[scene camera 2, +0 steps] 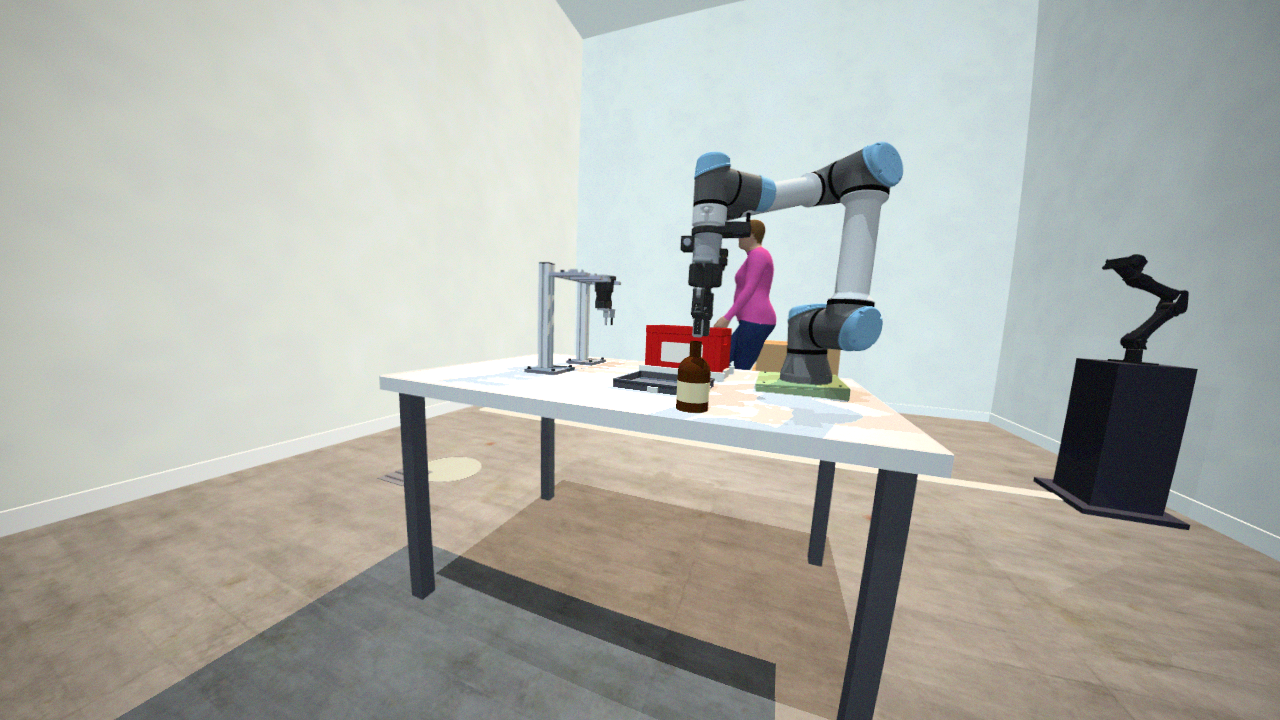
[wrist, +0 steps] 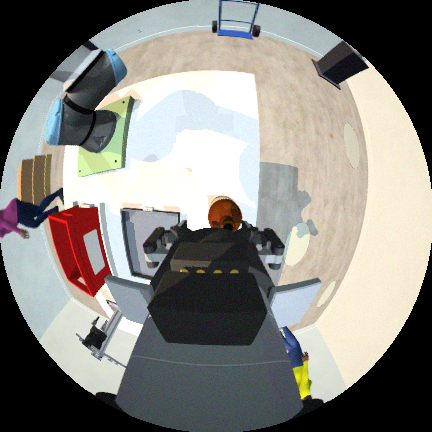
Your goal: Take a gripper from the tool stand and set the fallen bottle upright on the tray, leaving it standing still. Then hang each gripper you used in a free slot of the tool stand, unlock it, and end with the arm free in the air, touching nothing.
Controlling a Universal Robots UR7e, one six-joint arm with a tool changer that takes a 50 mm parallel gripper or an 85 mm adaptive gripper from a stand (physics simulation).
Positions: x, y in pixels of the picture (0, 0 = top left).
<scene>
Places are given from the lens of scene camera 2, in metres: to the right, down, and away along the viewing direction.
brown bottle [scene camera 2: 693, 383]: 0.12, 0.05, 0.78
gripper [scene camera 2: 705, 272]: 0.14, -0.19, 0.77
</scene>
